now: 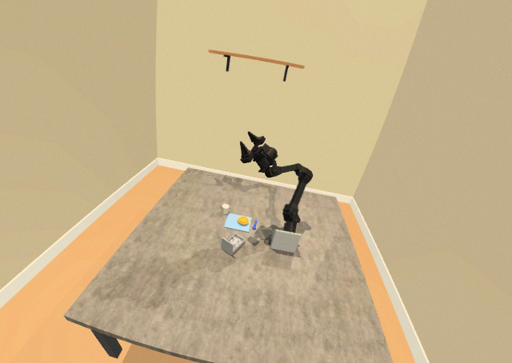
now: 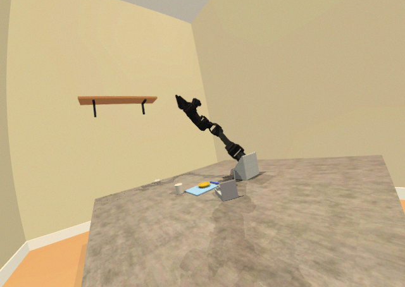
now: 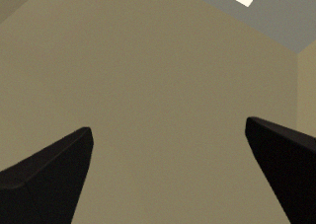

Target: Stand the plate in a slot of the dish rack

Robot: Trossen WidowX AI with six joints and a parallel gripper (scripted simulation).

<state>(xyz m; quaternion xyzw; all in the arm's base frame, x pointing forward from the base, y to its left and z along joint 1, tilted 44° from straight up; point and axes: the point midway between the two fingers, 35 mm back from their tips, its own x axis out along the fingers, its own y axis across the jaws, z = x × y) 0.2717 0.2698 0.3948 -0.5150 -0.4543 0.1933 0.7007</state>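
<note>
My gripper tip is 540 mm above the yellow plate, 70 mm past it and 10 mm to the left of it. Round my gripper tip: white cup (530 mm below, 70 mm ahead, 50 mm to the right); then light blue mat (550 mm below, 40 mm behind, 10 mm to the left); then blue spoon (550 mm below, 140 mm behind, 10 mm to the right).
</note>
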